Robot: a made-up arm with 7 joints.
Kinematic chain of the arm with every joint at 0, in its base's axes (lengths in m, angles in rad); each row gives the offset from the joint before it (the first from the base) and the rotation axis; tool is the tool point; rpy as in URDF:
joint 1: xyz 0 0 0.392 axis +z
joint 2: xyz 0 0 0 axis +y
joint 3: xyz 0 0 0.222 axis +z
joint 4: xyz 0.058 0 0 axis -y
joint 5: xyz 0.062 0 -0.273 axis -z
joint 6: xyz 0 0 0 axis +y
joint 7: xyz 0.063 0 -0.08 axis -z
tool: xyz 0 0 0 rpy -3.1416 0 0
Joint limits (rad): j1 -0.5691..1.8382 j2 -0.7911..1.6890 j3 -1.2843..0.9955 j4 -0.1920..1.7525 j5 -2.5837..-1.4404 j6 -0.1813..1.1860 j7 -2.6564..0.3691
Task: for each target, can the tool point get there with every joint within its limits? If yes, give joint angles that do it. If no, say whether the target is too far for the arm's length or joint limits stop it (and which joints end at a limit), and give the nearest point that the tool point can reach.
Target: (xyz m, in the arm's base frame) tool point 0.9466 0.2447 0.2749
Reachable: no: too far | nearest point 0.5342 0.1381 0.3259 | short by 0.429 m
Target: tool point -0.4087 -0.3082 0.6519
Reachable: no: joint limits stop it (at a limit: joint 2, joint 3, joint 6) | nearest point -0.3569 -0.2691 0.6592 | short by 0.065 m
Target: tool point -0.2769 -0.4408 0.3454
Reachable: no: joint limits stop it (at a limit: joint 1, joint 2, joint 3) | nearest point -0.1640 -0.3596 0.3145 | short by 0.142 m
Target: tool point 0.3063 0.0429 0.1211
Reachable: yes | joints 1.2037 1.2948 -0.7484 1.0089 -2.2254 0.5809 -2.0421
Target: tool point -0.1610 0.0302 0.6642
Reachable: no: joint limits stop it (at a limit: joint 1, joint 2, joint 5, joint 6) | nearest point -0.2300 0.0960 0.6981 | short by 0.101 m
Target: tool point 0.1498 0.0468 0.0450
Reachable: yes | joints 0.8835 1.3896 -0.3862 1.0380 -2.1436 -0.0733 -1.9493
